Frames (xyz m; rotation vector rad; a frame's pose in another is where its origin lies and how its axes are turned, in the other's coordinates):
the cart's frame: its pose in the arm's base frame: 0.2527 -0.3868 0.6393 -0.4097 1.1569 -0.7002
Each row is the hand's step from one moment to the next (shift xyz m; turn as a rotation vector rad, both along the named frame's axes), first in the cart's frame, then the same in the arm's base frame.
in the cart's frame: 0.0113 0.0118 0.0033 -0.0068 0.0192 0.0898
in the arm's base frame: 0.0091 0.0005 -0.0140 0.0875 0.0136 0.0253
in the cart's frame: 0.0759 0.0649 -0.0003 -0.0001 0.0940 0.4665
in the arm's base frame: 0.0358 -0.0054 -0.0931 0.4609 0.0420 0.1109
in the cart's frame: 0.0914 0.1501 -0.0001 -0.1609 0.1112 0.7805
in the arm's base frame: 0.0642 0.0454 -0.1572 0.7211 0.1478 0.3249
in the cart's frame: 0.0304 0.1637 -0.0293 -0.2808 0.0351 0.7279
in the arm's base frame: 0.0270 0.0989 -0.1344 0.6228 0.1785 0.4360
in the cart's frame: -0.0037 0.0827 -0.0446 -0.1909 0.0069 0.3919
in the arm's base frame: -0.0184 0.0648 -0.0657 0.3228 0.1148 0.2696
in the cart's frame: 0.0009 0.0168 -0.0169 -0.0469 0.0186 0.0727
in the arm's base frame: -0.0106 0.0125 -0.0173 0.0623 0.0417 0.0470
